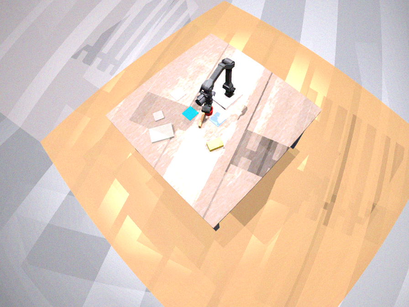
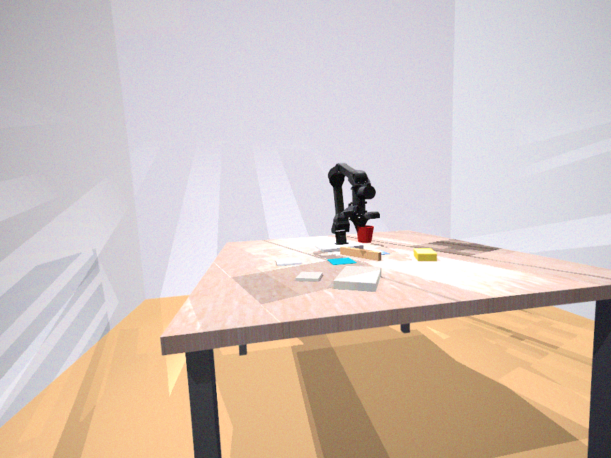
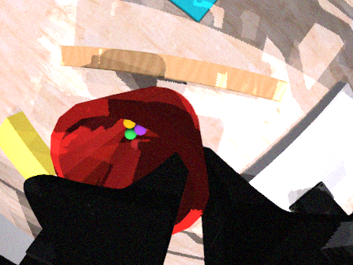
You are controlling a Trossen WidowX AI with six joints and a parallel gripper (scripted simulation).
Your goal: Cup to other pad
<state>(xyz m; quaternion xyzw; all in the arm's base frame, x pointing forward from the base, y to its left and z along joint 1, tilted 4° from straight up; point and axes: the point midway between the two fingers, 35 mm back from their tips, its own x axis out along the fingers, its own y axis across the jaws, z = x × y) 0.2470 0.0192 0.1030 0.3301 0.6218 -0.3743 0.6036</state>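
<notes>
My gripper tip is now 10 cm short of the cyan pad, 12 cm to the left of it and 10 cm above it. Also, from my gripper tip: wooden bar (5 cm ahead, 2 cm to the right, 9 cm below); red cup (3 cm ahead, 1 cm to the left); pale blue pad (1 cm behind, 8 cm to the left, 10 cm below).
</notes>
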